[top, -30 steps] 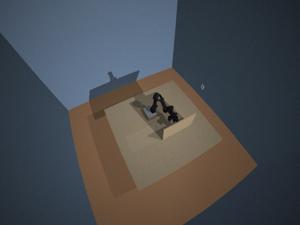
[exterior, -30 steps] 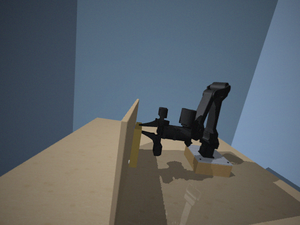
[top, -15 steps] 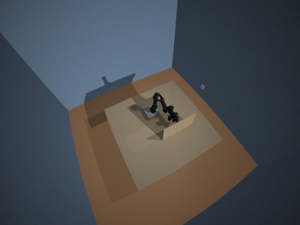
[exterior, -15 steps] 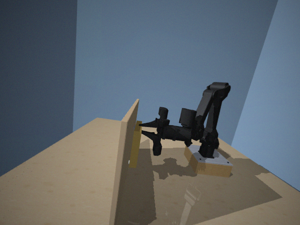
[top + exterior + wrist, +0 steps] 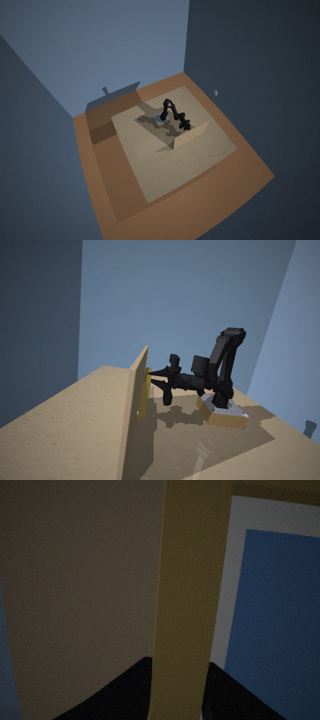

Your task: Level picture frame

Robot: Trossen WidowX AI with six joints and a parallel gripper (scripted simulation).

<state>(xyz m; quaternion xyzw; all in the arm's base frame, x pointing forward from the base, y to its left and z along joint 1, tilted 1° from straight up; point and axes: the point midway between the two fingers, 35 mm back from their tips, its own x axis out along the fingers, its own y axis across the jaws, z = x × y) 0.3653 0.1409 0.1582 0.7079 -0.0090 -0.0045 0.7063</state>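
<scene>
Right now the picture frame is 1 cm ahead of my gripper tip and 5 cm below it. Round my gripper tip: wooden wall panel (2 cm ahead, 7 cm below).
</scene>
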